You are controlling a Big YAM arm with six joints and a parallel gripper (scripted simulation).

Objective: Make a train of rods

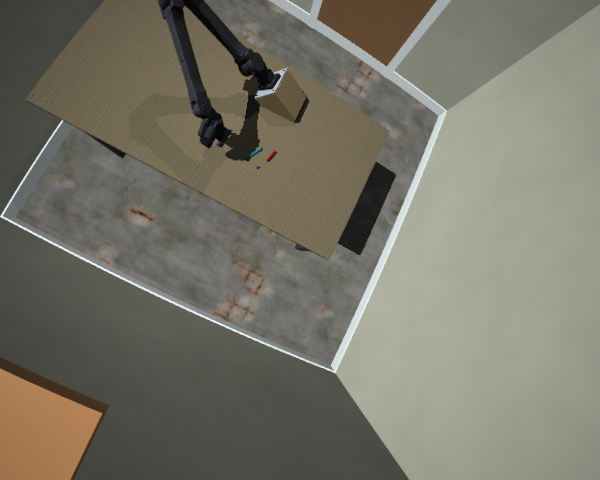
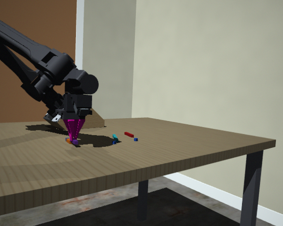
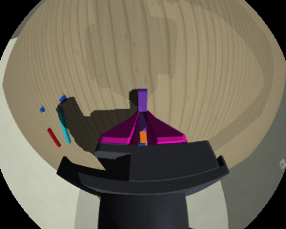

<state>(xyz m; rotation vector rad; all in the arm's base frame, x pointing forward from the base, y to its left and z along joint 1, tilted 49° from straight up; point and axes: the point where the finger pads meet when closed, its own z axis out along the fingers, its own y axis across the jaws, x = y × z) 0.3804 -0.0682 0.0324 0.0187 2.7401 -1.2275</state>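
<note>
Right now my hand is 10 mm above the purple rod. Round my hand: turquoise rod 30 mm behind, 170 mm to the left, 20 mm below; red rod 70 mm behind, 260 mm to the left, 20 mm below; orange rod 50 mm behind, 20 mm below.
</note>
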